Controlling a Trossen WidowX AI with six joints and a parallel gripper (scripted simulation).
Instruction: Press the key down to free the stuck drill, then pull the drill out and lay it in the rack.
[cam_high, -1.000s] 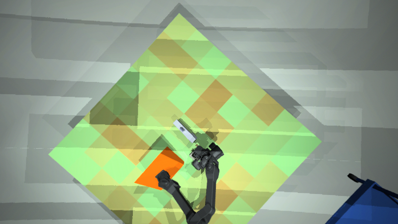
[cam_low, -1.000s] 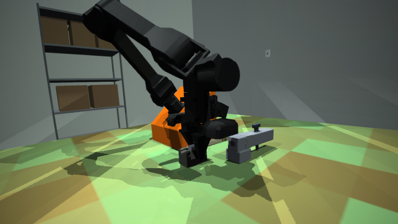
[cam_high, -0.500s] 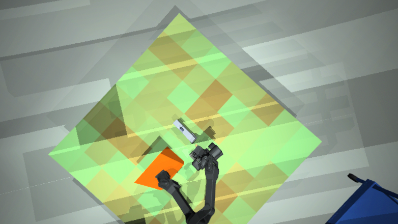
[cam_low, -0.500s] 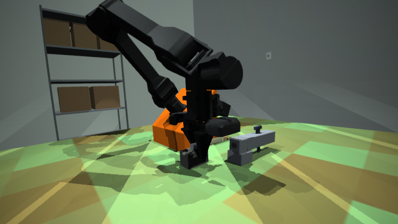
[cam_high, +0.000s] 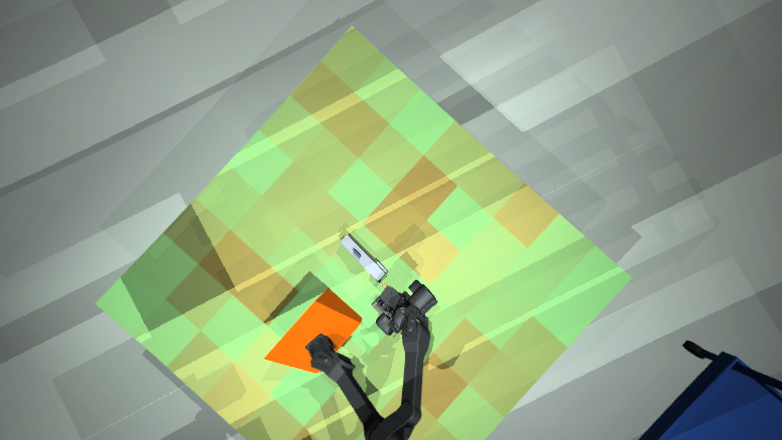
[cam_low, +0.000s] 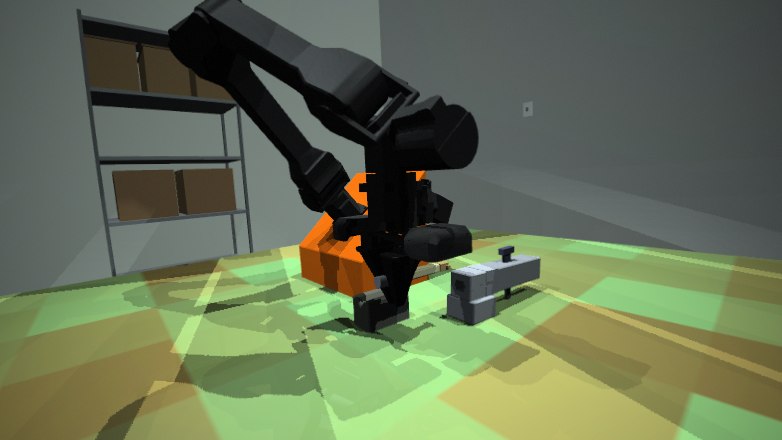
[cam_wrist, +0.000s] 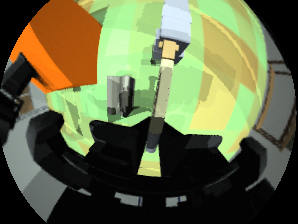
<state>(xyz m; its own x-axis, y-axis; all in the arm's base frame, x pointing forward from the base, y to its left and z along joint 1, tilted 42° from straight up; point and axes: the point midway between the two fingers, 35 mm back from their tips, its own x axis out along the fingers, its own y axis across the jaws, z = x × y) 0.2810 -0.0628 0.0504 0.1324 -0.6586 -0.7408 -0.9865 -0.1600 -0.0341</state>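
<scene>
Now: the dark rack 7 cm behind my gripper tip, 3 cm below it and 2 cm to the left of it. Round my gripper tip: drill: 4 cm to the left, 3 cm above; dark key: 22 cm to the left, 1 cm behind.
</scene>
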